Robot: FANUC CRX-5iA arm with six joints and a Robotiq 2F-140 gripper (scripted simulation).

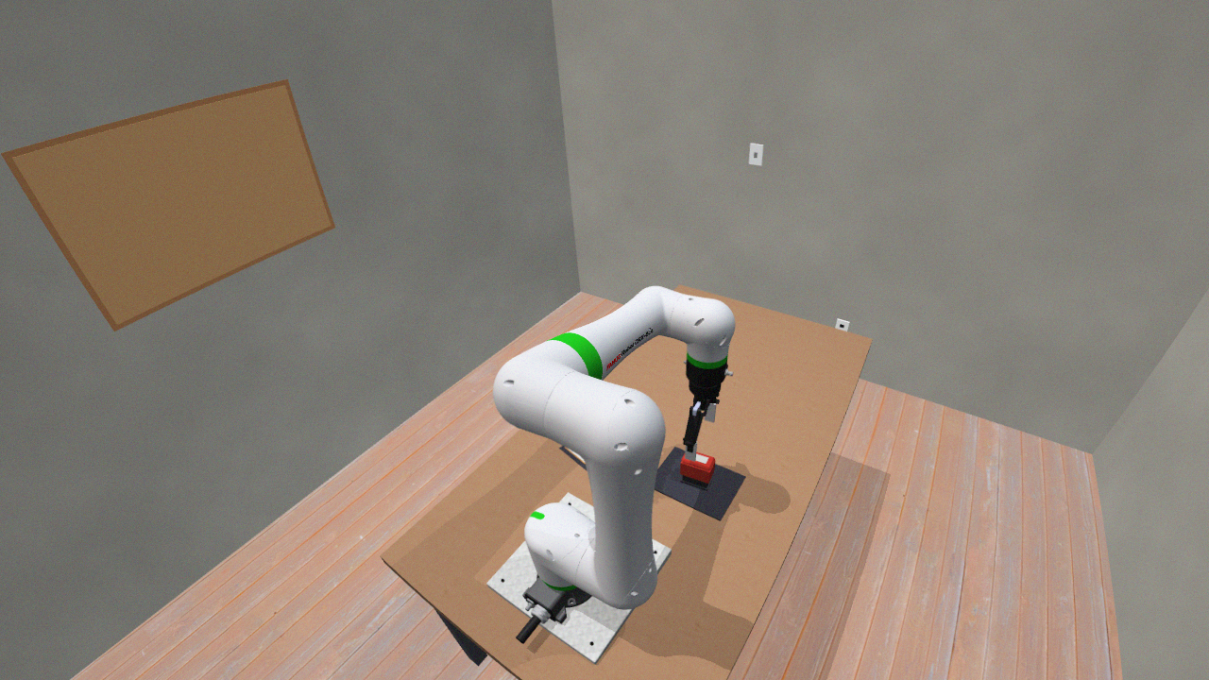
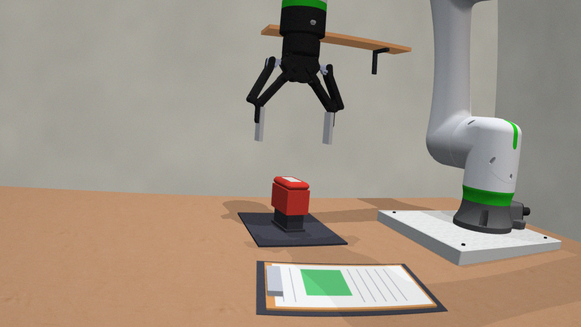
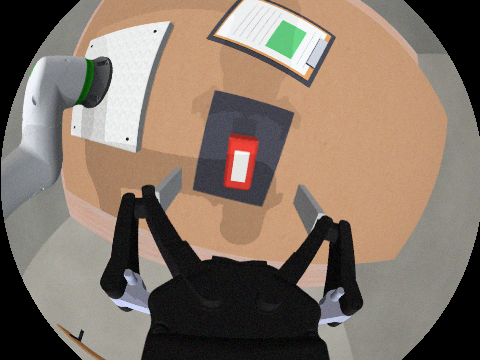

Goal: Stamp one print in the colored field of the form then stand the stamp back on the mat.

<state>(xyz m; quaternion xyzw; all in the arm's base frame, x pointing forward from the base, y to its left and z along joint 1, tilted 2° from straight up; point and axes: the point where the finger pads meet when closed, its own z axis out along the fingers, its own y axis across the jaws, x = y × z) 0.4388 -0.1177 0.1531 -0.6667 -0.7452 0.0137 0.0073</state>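
The red stamp is 130 mm below my hand. From my hand the other things lie so: dark mat (180 mm below); then clipboard (10 mm ahead, 300 mm to the left, 180 mm below); then black foot (170 mm below).
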